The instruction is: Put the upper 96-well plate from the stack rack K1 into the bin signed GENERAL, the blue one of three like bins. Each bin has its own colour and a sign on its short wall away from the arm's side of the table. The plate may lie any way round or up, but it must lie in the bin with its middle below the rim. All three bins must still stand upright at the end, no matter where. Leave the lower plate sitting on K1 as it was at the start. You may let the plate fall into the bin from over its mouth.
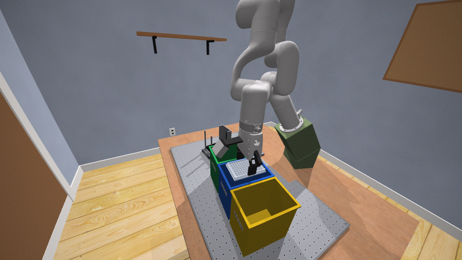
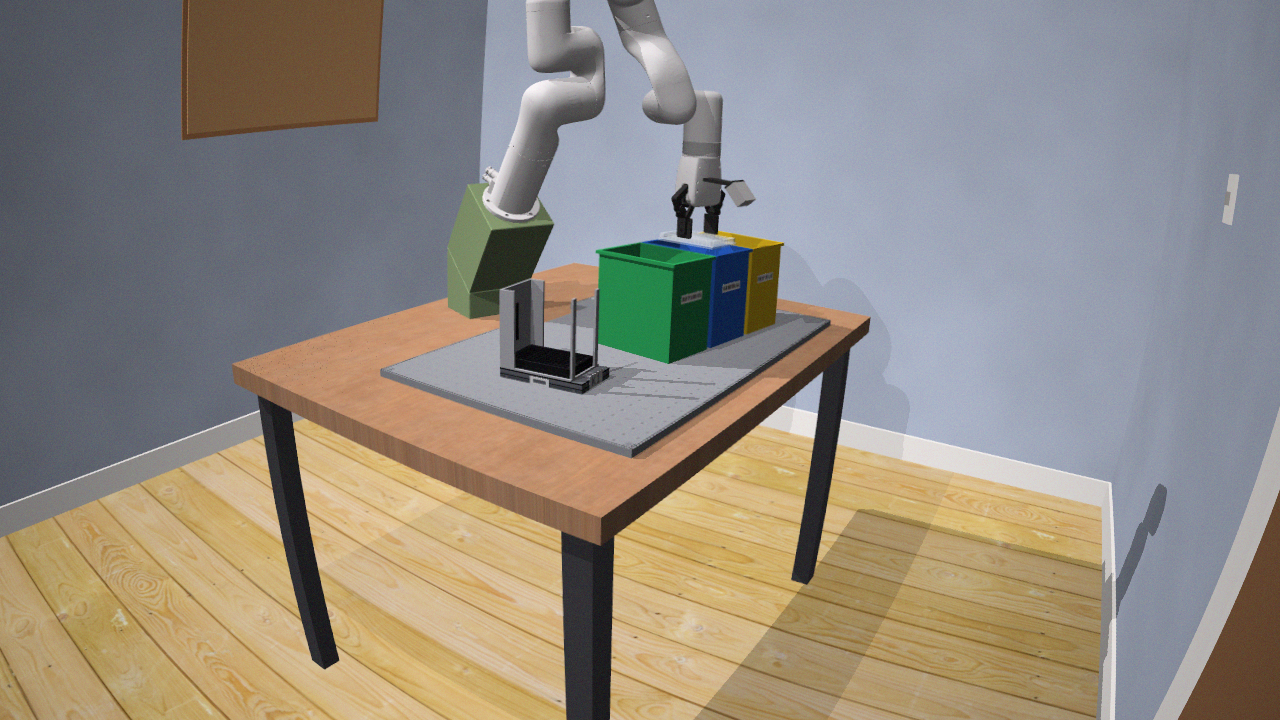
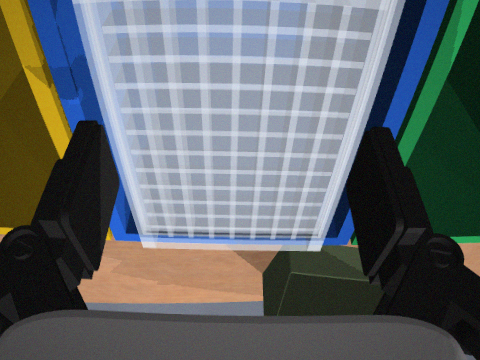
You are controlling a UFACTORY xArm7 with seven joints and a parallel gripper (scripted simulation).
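My gripper is now 2 cm above the clear 96-well plate. Round my hand: blue bin 12 cm below; then green bin 13 cm to the right, 12 cm below, 4 cm behind; then yellow bin 13 cm to the left, 12 cm below, 4 cm ahead.
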